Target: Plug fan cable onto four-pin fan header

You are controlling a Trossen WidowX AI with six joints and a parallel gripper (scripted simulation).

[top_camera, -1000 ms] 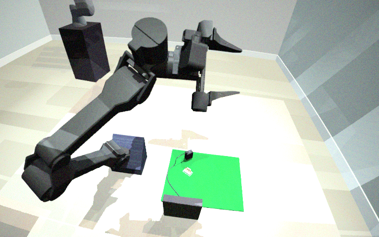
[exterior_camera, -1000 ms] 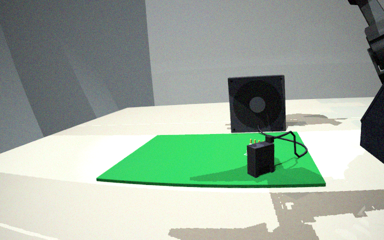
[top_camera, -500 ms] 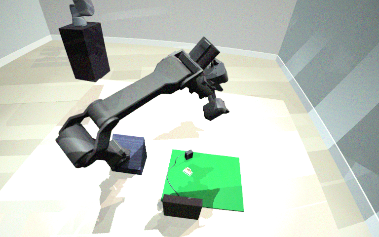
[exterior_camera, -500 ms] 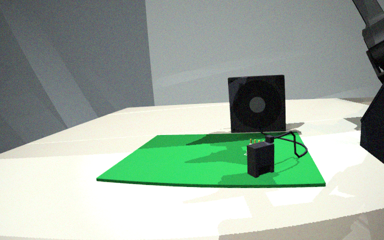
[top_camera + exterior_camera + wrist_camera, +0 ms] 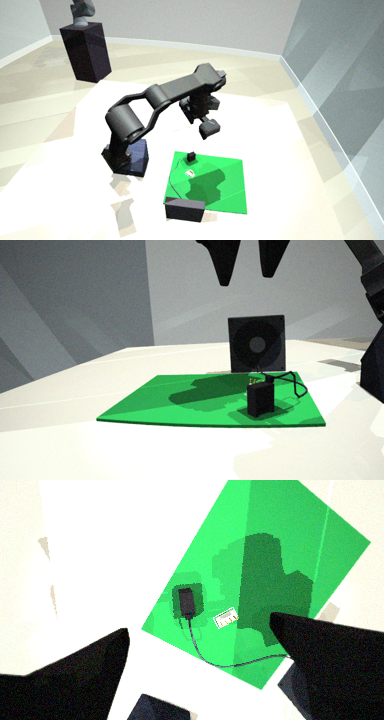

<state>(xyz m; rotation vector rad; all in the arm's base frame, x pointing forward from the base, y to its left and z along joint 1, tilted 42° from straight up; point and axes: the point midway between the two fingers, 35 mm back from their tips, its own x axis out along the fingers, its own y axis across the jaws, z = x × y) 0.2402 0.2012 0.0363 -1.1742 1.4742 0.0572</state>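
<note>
The black plug lies 150 mm below my gripper tip, 10 mm to the right of it and 10 mm behind it. The rest, counted from my gripper tip: green board 180 mm below, 90 mm to the right, 70 mm ahead; fan 250 mm to the right, 110 mm below, 20 mm ahead.
</note>
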